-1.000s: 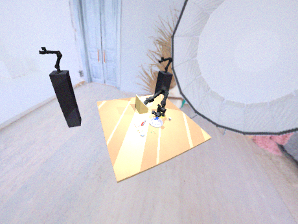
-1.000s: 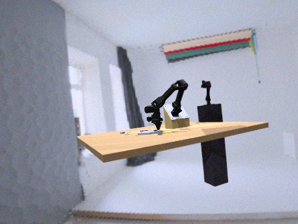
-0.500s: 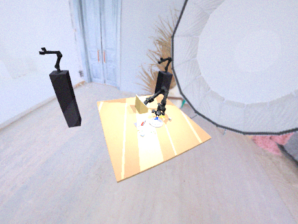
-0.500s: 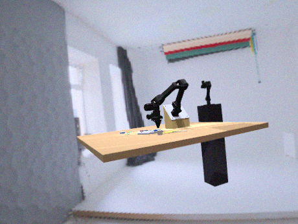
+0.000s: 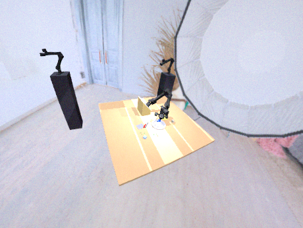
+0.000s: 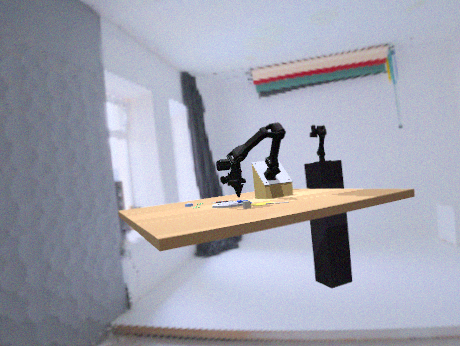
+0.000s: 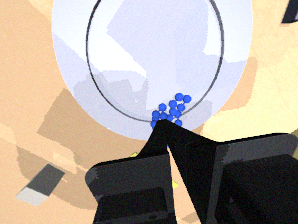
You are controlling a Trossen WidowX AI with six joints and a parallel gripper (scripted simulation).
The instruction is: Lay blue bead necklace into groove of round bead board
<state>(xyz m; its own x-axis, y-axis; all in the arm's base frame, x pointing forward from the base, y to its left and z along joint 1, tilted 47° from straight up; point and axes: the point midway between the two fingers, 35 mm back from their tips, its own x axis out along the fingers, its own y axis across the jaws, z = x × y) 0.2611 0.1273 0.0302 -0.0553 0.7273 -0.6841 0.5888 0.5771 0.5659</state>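
Right now the round bead board is 40 mm to the right of my gripper tip, 40 mm ahead of it and 30 mm below it. Round my gripper tip: yellow flat piece: 120 mm to the left, 90 mm behind, 40 mm below; then red-and-grey object: 220 mm to the right, 40 mm below, 20 mm ahead; then white cylinder: 200 mm to the left, 40 mm ahead, 20 mm below.
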